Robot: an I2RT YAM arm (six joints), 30 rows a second.
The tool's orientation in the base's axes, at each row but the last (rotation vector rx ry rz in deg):
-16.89 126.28 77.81
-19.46 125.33 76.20
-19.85 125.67 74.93
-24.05 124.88 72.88
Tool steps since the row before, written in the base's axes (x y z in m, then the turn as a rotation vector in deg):
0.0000 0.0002 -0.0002 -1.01 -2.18 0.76
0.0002 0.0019 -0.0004 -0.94 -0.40 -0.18
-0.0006 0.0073 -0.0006 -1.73 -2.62 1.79
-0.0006 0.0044 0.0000 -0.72 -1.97 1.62
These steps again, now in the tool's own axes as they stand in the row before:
0.0001 -0.0001 0.0002 0.24 0.00 -2.51
0.0002 0.0005 0.0019 0.84 0.13 -0.59
0.0013 0.0034 0.0064 0.21 0.84 -3.51
0.0005 0.0025 0.0036 -0.47 0.52 -2.56

